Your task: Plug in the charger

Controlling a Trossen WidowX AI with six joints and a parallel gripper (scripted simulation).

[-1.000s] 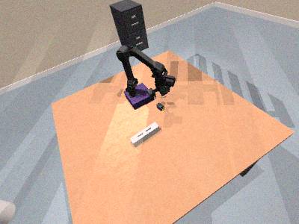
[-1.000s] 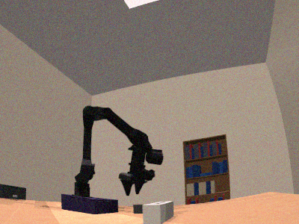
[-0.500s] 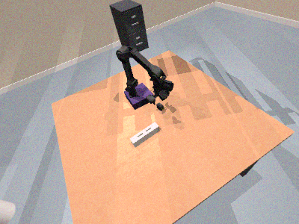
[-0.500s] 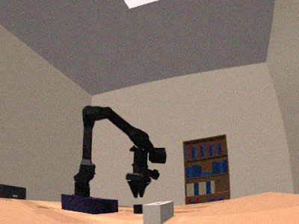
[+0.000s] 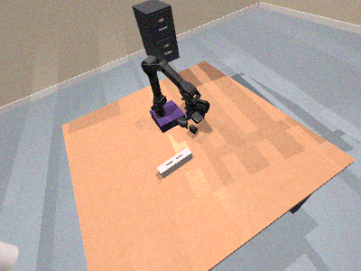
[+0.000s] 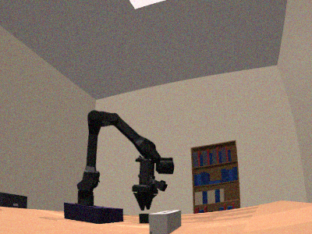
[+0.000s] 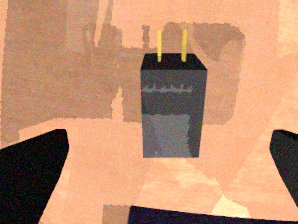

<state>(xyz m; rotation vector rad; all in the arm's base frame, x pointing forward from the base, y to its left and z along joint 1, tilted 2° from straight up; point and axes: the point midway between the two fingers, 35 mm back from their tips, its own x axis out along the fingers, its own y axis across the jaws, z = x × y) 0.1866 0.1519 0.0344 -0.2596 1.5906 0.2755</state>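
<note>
My gripper tip is 20 mm short of the dark grey charger and 40 mm above it.
</note>
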